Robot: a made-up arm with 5 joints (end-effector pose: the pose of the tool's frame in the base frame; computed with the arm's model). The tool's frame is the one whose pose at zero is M.
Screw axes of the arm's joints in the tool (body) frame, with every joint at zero. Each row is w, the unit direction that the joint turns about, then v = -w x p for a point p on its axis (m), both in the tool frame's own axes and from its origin. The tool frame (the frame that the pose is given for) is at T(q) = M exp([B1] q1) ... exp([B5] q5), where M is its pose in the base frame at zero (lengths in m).
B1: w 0 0 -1 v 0.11 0.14 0
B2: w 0 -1 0 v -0.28 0 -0.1
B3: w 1 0 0 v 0 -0.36 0.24
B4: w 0 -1 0 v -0.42 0 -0.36
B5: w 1 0 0 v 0 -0.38 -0.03
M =
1 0 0 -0.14
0 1 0 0.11
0 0 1 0.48
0 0 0 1
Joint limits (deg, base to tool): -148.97..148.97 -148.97..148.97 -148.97..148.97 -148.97..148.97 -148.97..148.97
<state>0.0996 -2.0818 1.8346 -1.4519 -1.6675</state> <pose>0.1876 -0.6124 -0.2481 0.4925 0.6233 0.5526 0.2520</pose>
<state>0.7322 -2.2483 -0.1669 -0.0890 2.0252</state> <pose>-0.2671 -0.0524 0.4435 0.0405 -0.4857 -0.4008 0.7758</pose>
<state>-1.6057 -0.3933 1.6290 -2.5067 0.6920</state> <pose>0.0102 0.6135 -0.1465 0.2926 0.3623 -0.8566 -0.2221</pose>
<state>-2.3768 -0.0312 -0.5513 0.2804 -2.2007</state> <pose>-0.0735 -0.2243 -0.4565 0.1532 -0.2778 -0.9369 0.1465</pose>
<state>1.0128 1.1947 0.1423 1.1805 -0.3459</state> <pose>0.2884 0.0489 -0.1328 0.2550 -0.4370 -0.7999 -0.3229</pose>
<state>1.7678 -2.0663 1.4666 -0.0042 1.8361</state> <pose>0.0370 0.1495 0.3756 0.6894 -0.2709 0.4376 0.5098</pose>
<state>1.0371 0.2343 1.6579 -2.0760 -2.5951</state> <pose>-0.4459 -0.3397 0.6136 0.6917 -0.5221 -0.2827 0.4112</pose>
